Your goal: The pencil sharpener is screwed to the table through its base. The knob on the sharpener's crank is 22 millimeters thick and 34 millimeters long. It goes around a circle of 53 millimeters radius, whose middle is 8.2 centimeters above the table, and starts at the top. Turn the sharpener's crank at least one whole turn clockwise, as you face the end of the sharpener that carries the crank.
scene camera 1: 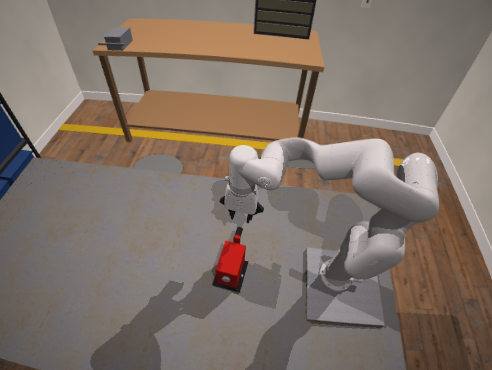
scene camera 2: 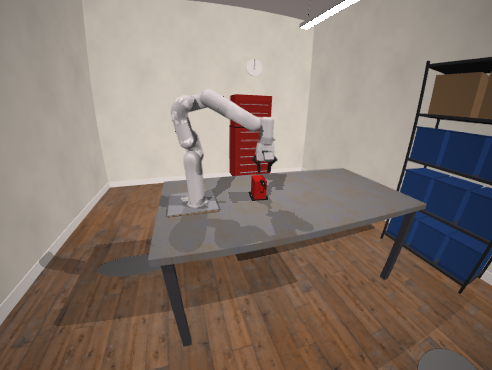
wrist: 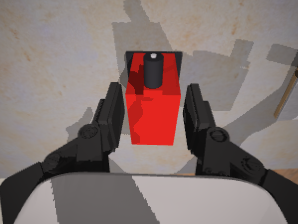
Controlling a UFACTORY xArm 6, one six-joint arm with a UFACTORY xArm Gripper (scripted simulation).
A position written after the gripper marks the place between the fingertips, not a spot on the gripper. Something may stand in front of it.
In view: the gripper (scene camera 1: 240,217) and a red pencil sharpener (scene camera 1: 227,268).
The gripper is seen too in the wrist view (wrist: 154,97). The red pencil sharpener is seen too in the wrist view (wrist: 152,121).
